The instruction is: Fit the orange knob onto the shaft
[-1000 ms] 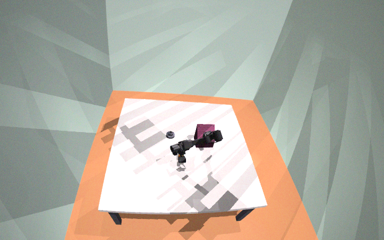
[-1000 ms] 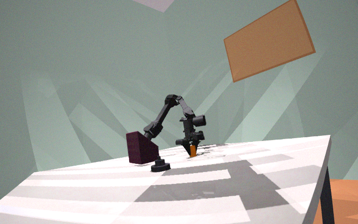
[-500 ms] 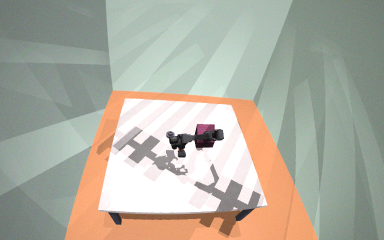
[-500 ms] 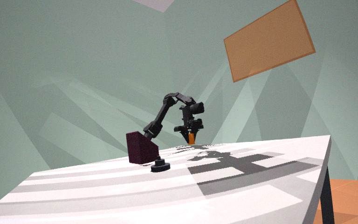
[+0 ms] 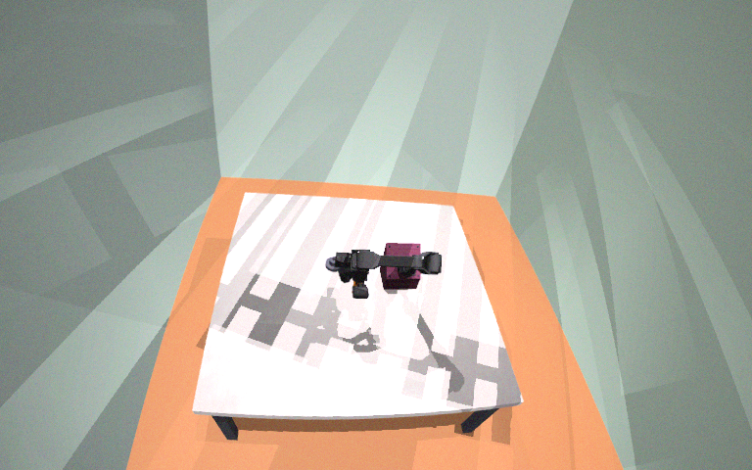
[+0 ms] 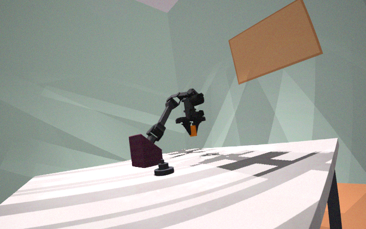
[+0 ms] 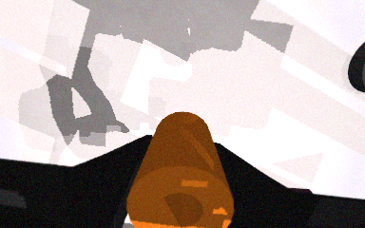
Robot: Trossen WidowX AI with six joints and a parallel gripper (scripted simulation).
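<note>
The pedestal is 100 mm ahead of my gripper tip, 260 mm to the right of it and 110 mm below it. Also, from my gripper tip: orange knob: 20 mm above.
</note>
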